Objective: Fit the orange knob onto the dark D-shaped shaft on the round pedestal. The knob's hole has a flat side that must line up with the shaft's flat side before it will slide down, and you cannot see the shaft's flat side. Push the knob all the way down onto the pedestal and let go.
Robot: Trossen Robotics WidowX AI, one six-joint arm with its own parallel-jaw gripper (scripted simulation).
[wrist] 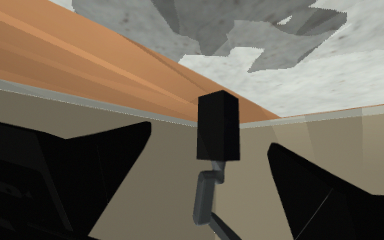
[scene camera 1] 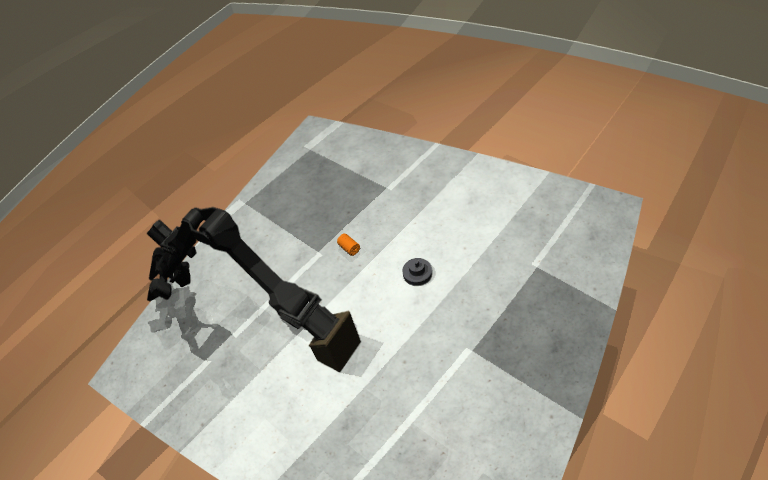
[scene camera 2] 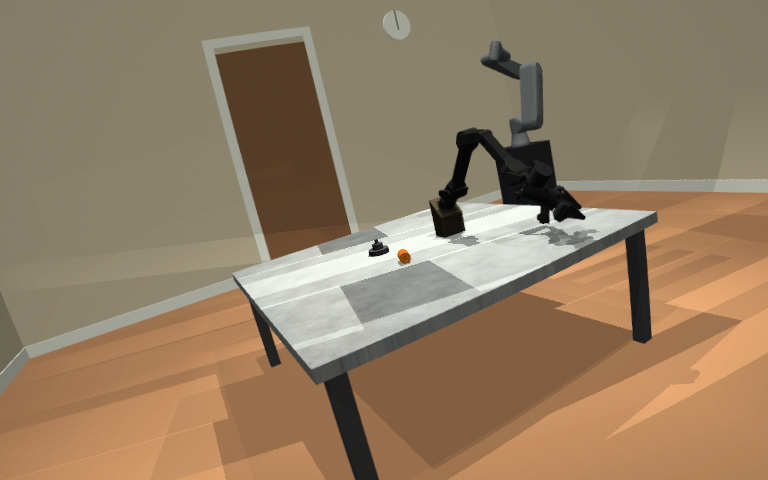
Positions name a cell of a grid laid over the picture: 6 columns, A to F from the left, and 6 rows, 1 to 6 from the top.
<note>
The gripper (scene camera 1: B4) is open, with nothing in its grasp.
The gripper is seen too in the wrist view (wrist: D4) and in scene camera 2 (scene camera 2: E3).
</note>
